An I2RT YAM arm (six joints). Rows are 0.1 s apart.
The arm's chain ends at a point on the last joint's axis. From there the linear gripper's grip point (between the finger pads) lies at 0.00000 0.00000 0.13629 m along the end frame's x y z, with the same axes.
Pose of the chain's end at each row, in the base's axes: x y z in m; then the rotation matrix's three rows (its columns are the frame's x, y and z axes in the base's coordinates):
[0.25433, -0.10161, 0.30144], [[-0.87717, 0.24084, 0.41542], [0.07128, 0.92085, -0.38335], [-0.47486, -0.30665, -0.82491]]
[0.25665, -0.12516, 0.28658], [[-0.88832, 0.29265, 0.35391], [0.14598, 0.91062, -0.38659], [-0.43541, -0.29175, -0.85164]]
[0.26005, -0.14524, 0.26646], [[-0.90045, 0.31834, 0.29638], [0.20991, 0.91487, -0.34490], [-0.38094, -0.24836, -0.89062]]
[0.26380, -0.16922, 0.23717], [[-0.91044, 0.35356, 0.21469], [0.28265, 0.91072, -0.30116], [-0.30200, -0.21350, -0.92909]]
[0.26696, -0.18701, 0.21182], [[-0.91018, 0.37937, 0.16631], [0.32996, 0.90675, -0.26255], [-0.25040, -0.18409, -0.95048]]
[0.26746, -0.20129, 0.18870], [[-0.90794, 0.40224, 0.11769], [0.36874, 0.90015, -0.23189], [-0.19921, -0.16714, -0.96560]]
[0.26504, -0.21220, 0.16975], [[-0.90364, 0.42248, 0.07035], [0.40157, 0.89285, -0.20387], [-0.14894, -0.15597, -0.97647]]
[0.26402, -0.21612, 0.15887], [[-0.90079, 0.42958, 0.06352], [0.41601, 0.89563, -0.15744], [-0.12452, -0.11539, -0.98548]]
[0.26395, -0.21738, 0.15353], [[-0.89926, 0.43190, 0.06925], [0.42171, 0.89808, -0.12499], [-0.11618, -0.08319, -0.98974]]
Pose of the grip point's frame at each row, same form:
[0.31095, -0.15386, 0.18901], [[-0.87717, 0.24084, 0.41542], [0.07128, 0.92085, -0.38335], [-0.47486, -0.30665, -0.82491]]
[0.30488, -0.17785, 0.17051], [[-0.88832, 0.29265, 0.35391], [0.14598, 0.91062, -0.38659], [-0.43541, -0.29175, -0.85164]]
[0.30044, -0.19225, 0.14508], [[-0.90045, 0.31834, 0.29638], [0.20991, 0.91487, -0.34490], [-0.38094, -0.24836, -0.89062]]
[0.29306, -0.21027, 0.11054], [[-0.91044, 0.35356, 0.21469], [0.28265, 0.91072, -0.30116], [-0.30200, -0.21350, -0.92909]]
[0.28963, -0.22279, 0.08228], [[-0.91018, 0.37937, 0.16631], [0.32996, 0.90675, -0.26255], [-0.25040, -0.18409, -0.95048]]
[0.28350, -0.23289, 0.05710], [[-0.90794, 0.40224, 0.11769], [0.36874, 0.90015, -0.23189], [-0.19921, -0.16714, -0.96560]]
[0.27463, -0.23999, 0.03667], [[-0.90364, 0.42248, 0.07035], [0.40157, 0.89285, -0.20387], [-0.14894, -0.15597, -0.97647]]
[0.27268, -0.23758, 0.02456], [[-0.90079, 0.42958, 0.06352], [0.41601, 0.89563, -0.15744], [-0.12452, -0.11539, -0.98548]]
[0.27339, -0.23441, 0.01864], [[-0.89926, 0.43190, 0.06925], [0.42171, 0.89808, -0.12499], [-0.11618, -0.08319, -0.98974]]

